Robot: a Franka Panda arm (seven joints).
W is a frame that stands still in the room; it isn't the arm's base.
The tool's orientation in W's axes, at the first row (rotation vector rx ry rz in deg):
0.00, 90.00, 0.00
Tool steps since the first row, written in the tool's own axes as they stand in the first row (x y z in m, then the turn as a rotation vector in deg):
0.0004, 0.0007, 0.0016, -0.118, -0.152, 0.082
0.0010, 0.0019, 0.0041, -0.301, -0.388, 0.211
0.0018, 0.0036, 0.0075, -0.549, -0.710, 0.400
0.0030, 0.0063, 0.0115, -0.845, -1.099, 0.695
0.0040, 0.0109, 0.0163, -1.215, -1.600, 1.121
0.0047, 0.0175, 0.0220, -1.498, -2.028, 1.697
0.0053, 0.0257, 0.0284, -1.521, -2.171, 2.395
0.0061, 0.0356, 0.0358, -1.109, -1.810, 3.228
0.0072, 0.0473, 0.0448, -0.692, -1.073, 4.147
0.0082, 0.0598, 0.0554, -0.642, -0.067, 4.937
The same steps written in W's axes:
0.0016, 0.0007, -0.0004, 0.082, -0.152, 0.118
0.0041, 0.0019, -0.0010, 0.211, -0.388, 0.301
0.0075, 0.0036, -0.0018, 0.400, -0.710, 0.549
0.0115, 0.0063, -0.0030, 0.695, -1.099, 0.845
0.0163, 0.0109, -0.0040, 1.121, -1.600, 1.215
0.0220, 0.0175, -0.0047, 1.697, -2.028, 1.498
0.0284, 0.0257, -0.0053, 2.395, -2.171, 1.521
0.0358, 0.0356, -0.0061, 3.228, -1.810, 1.109
0.0448, 0.0473, -0.0072, 4.147, -1.073, 0.692
0.0554, 0.0598, -0.0082, 4.937, -0.067, 0.642

